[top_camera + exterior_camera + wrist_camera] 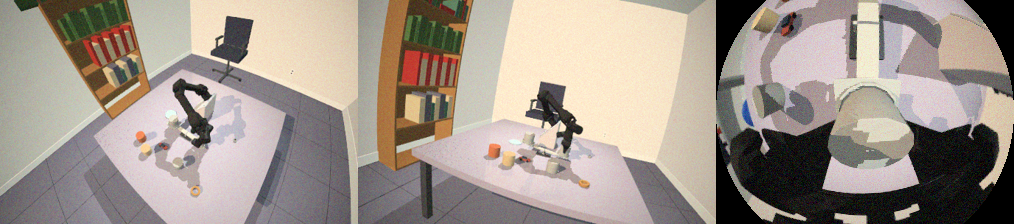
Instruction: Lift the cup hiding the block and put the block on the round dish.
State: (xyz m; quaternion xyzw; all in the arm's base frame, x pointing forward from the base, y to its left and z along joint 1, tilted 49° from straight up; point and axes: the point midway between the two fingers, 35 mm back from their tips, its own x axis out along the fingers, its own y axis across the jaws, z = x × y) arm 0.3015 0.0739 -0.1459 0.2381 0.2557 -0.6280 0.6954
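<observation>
My gripper tip is now 10 mm above the green block. Round my gripper tip: yellow cylinder 310 mm ahead, 250 mm to the right, 20 mm below; then round dish 70 mm behind, 390 mm to the right, 60 mm below; then red toy car 200 mm ahead, 210 mm to the right, 50 mm below.
</observation>
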